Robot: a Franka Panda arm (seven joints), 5 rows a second.
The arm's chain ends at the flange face. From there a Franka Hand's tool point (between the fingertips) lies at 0.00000 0.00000 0.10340 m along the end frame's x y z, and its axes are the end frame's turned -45 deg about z.
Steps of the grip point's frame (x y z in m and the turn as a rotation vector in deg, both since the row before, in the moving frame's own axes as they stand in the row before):
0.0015, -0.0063, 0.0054, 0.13, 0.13, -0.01
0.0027, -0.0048, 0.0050, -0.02, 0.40, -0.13
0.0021, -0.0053, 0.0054, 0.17, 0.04, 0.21
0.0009, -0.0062, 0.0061, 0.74, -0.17, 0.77
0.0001, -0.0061, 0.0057, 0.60, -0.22, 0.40
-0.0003, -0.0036, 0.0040, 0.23, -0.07, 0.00
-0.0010, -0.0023, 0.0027, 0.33, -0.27, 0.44
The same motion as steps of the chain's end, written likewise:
-0.0034, -0.0052, 0.0054, 0.18, 0.00, -0.01
-0.0020, -0.0048, 0.0050, 0.27, 0.30, -0.13
-0.0021, -0.0050, 0.0054, 0.15, -0.09, 0.21
-0.0026, -0.0043, 0.0061, 0.40, -0.64, 0.77
-0.0032, -0.0039, 0.0057, 0.27, -0.58, 0.40
-0.0024, -0.0021, 0.0040, 0.11, -0.21, 0.00
-0.0016, -0.0008, 0.0027, 0.04, -0.42, 0.44

